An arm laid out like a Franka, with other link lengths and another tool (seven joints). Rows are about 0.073 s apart.
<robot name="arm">
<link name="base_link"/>
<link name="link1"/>
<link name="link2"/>
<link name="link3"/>
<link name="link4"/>
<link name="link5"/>
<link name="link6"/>
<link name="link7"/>
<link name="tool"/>
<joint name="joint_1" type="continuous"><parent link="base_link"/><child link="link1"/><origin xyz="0.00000 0.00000 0.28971"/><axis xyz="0 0 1"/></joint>
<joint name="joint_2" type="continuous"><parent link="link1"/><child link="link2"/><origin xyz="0.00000 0.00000 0.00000" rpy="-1.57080 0.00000 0.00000"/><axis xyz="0 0 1"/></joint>
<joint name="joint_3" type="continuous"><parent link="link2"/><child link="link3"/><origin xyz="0.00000 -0.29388 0.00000" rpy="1.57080 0.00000 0.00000"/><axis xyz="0 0 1"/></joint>
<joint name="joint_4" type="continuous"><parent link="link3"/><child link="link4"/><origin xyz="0.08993 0.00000 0.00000" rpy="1.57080 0.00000 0.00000"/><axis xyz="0 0 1"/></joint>
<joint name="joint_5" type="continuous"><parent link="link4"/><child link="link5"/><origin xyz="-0.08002 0.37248 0.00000" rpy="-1.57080 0.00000 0.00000"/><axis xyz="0 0 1"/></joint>
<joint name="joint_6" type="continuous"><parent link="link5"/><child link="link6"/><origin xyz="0.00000 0.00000 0.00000" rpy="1.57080 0.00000 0.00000"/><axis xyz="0 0 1"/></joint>
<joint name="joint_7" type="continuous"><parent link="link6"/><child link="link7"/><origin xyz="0.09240 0.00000 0.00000" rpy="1.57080 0.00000 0.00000"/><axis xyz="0 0 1"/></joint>
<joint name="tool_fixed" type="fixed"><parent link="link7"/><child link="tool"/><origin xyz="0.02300 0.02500 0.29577" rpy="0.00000 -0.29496 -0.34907"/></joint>
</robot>
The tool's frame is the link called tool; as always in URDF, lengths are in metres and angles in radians. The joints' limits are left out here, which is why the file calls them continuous.
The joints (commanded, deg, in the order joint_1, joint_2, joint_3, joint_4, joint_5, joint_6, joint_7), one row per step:
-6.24 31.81 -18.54 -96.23 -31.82 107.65 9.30
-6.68 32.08 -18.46 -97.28 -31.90 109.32 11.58
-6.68 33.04 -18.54 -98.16 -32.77 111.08 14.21
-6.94 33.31 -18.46 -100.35 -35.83 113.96 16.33
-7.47 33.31 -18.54 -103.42 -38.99 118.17 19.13
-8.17 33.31 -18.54 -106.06 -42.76 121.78 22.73
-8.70 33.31 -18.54 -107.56 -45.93 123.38 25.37
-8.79 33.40 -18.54 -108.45 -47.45 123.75 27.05
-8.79 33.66 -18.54 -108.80 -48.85 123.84 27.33
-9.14 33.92 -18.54 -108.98 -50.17 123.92 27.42
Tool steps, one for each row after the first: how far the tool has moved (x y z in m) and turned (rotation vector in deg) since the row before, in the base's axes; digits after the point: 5 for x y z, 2 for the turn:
-0.00327 -0.00217 -0.00963 -0.63 -1.27 -1.25
-0.00190 -0.00229 -0.01234 -1.35 -0.68 -0.64
-0.00280 -0.00707 -0.01054 -1.88 -0.03 1.49
-0.00467 -0.00733 -0.01444 -1.54 -0.96 1.43
-0.00510 -0.00821 -0.01069 -1.97 -1.16 1.08
-0.00532 -0.00736 -0.00372 -1.79 -0.30 0.67
-0.00530 -0.00174 -0.00327 -0.97 0.12 -0.02
-0.00177 -0.00198 -0.00176 -0.63 0.86 0.87
-0.00309 -0.00498 -0.00089 -0.57 0.81 0.62

